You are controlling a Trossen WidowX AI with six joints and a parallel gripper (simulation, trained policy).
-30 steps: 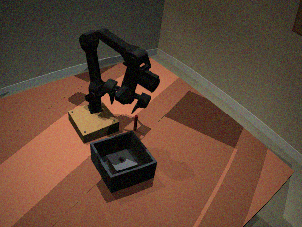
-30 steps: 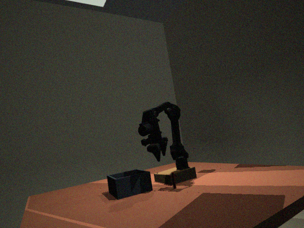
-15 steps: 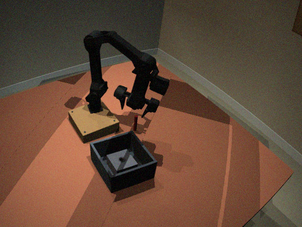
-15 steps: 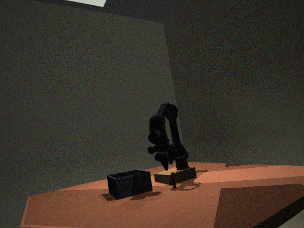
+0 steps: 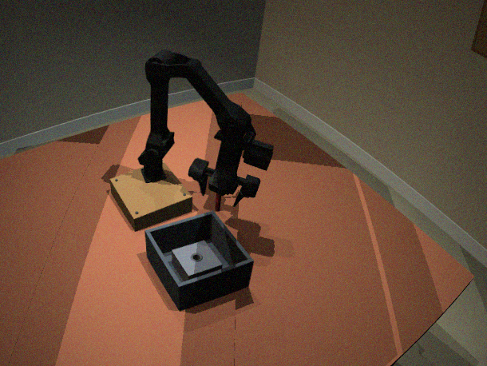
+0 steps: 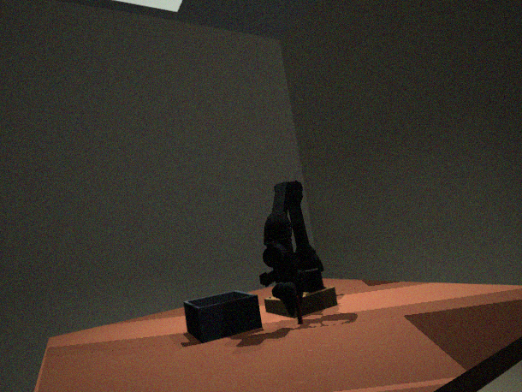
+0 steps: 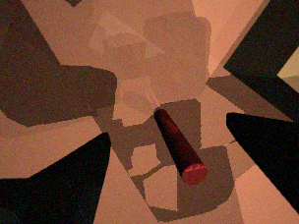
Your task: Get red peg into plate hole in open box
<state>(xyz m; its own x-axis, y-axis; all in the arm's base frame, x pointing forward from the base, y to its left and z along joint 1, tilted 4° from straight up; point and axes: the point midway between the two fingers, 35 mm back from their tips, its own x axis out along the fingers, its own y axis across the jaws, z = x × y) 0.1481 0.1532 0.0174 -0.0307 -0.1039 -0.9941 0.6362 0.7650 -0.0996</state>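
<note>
The red peg lies 10 mm behind my gripper tip. From my gripper tip the other things lie so: grey plate 200 mm ahead, 140 mm to the right, 10 mm above; then dark box 200 mm ahead, 140 mm to the right, 10 mm below.
</note>
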